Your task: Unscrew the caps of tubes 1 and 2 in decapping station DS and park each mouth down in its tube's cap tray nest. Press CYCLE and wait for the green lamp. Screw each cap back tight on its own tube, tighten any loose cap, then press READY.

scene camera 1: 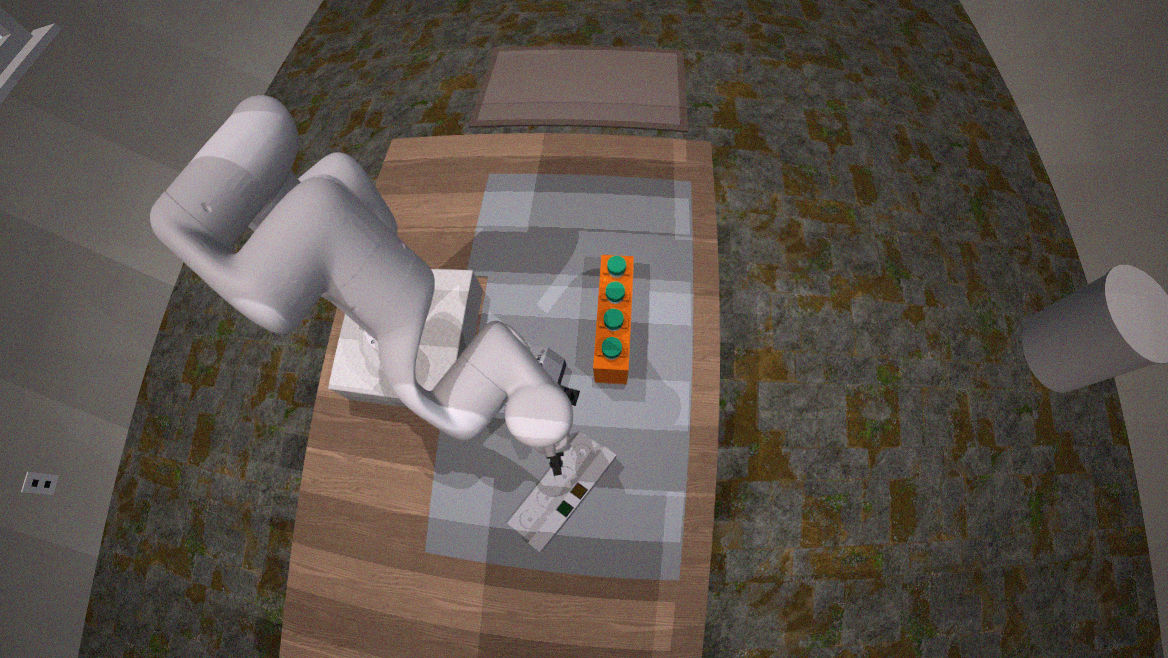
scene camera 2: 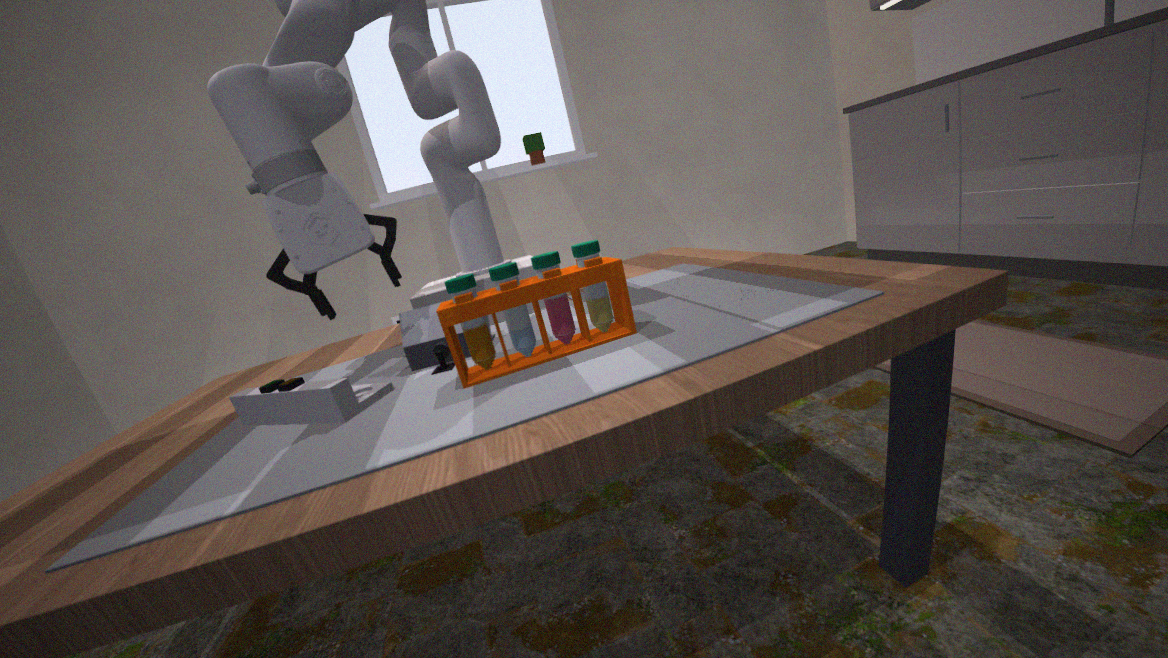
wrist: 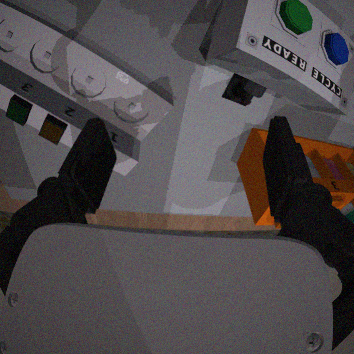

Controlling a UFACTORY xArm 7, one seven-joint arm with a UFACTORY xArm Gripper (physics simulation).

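Places are measured from the arm's base along level axes (x left, y ahead, z down), in millimetres.
Where they show: gripper, fingertip midpoint: (scene camera 2: pixel 366 301) (wrist: pixel 185 135); arm's base, origin of the base link: (scene camera 2: pixel 484 271).
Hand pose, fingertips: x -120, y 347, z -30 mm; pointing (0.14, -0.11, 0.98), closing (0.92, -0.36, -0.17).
Observation:
Things, the pixels of their top centre, and the offset from my fingertips. "*": a spot on its surface instead. Level surfaces: height alone.
- orange rack, middle of its top: (scene camera 2: pixel 527 274) (wrist: pixel 339 213) (scene camera 1: pixel 614 307) dx +221, dy +64, dz +14 mm
- pale cap tray, middle of its top: (wrist: pixel 42 99) (scene camera 2: pixel 299 372) (scene camera 1: pixel 558 490) dx -107, dy +32, dz +64 mm
- dark green square, surface spot: (wrist: pixel 19 109) (scene camera 1: pixel 563 505) * dx -133, dy +45, dz +64 mm
- dark amber square, surface spot: (wrist: pixel 53 129) (scene camera 1: pixel 577 488) * dx -98, dy +62, dz +64 mm
- green READY button, surface spot: (wrist: pixel 296 17) * dx +54, dy -82, dz +45 mm
- blue CYCLE button, surface spot: (wrist: pixel 336 49) * dx +97, dy -79, dz +45 mm
- grey box, middle of its top: (wrist: pixel 317 65) (scene camera 2: pixel 438 301) (scene camera 1: pixel 529 375) dx +77, dy -59, dz +33 mm
- small black block, surface spot: (wrist: pixel 243 90) (scene camera 2: pixel 442 361) (scene camera 1: pixel 567 394) * dx +72, dy +5, dz +108 mm
- grey mat, its level: dz +117 mm
My gripper (scene camera 2: pixel 363 299) (wrist: pixel 185 135) is open and empty, above and between the cap tray and the rack. An orange rack (scene camera 1: pixel 611 376) (scene camera 2: pixel 535 281) (wrist: pixel 252 175) holds several upright tubes with green caps on. Its tubes hold amber, pale blue, pink and yellow liquid. The pale cap tray (scene camera 1: pixel 541 537) (scene camera 2: pixel 302 406) (wrist: pixel 125 167) lies at an angle; its visible round nests look empty, with labels 1, 2 and 3. A dark green square (scene camera 1: pixel 564 508) (wrist: pixel 19 109) and a dark amber square (scene camera 1: pixel 578 491) (wrist: pixel 53 129) are on it. The green READY button (wrist: pixel 296 17) and blue CYCLE button (wrist: pixel 336 49) are on a grey box.
The grey box (scene camera 2: pixel 425 347) (wrist: pixel 227 35) stands between tray and rack, near the white arm base (scene camera 1: pixel 453 286), partly hidden by the arm in scene camera 1. A small black block (scene camera 1: pixel 572 396) (scene camera 2: pixel 442 358) (wrist: pixel 243 90) is in front of it. A grey mat (scene camera 1: pixel 653 555) (scene camera 2: pixel 269 482) lies under them.

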